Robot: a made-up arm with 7 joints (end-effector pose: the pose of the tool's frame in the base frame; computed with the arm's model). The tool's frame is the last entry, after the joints.
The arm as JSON. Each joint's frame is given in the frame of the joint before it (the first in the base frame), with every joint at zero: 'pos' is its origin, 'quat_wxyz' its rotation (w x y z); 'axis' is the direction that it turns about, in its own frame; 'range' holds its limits. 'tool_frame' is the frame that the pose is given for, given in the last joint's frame.
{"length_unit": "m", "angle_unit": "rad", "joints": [
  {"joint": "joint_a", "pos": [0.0, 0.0, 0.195], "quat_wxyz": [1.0, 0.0, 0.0, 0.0], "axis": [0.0, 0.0, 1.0], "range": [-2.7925, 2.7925]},
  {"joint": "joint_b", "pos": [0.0, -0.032, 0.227], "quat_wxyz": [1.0, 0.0, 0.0, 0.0], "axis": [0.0, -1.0, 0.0], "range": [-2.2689, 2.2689]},
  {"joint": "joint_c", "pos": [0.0, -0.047, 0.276], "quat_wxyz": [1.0, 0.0, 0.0, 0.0], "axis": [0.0, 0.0, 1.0], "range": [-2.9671, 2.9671]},
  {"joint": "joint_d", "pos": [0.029, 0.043, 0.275], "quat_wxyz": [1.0, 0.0, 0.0, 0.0], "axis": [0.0, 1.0, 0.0], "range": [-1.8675, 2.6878]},
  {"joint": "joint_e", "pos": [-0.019, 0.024, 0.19], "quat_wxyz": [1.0, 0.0, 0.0, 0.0], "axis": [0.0, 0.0, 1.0], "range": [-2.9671, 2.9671]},
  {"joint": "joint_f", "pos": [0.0, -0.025, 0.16], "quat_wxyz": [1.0, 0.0, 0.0, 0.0], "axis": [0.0, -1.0, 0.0], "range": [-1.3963, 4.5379]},
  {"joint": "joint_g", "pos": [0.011, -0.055, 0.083], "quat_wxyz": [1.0, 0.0, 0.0, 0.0], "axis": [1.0, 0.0, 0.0], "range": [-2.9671, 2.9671]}
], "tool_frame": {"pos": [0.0, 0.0, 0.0], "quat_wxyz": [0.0, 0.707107, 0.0, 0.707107]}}
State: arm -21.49 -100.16 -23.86 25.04 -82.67 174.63 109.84
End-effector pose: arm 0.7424 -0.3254 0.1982 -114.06 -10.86 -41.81
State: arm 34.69 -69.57 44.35 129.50 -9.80 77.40 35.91
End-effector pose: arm 0.2730 0.4269 0.2986 -146.75 -48.83 60.04
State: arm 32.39 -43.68 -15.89 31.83 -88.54 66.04 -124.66
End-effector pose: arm 0.6532 0.4271 0.9748 -22.75 69.63 -33.11
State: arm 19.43 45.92 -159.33 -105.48 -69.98 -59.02 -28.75
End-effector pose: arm -0.0911 0.0370 0.8970 -34.49 -109.07 34.01
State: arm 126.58 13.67 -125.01 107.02 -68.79 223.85 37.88
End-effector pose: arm 0.4578 -0.0505 0.9022 4.68 -56.13 -94.97
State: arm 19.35 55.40 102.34 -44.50 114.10 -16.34 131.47
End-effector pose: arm -0.6133 -0.5785 0.8611 80.29 150.52 -21.19
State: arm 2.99 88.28 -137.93 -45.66 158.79 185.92 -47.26
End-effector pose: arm -0.7340 -0.1194 0.6521 158.76 37.57 -59.64
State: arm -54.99 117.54 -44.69 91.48 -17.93 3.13 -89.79
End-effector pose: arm -0.7170 0.3042 0.4402 76.26 -19.65 59.47
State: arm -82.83 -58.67 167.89 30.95 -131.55 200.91 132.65
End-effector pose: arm -0.0811 -0.6665 0.9456 12.40 -94.71 -82.99
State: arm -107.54 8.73 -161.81 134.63 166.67 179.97 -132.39
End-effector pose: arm -0.2043 0.2839 0.7502 114.79 54.54 -11.45
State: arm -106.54 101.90 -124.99 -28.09 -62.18 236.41 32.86
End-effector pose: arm 0.2890 0.7287 0.3312 68.03 1.55 -82.27
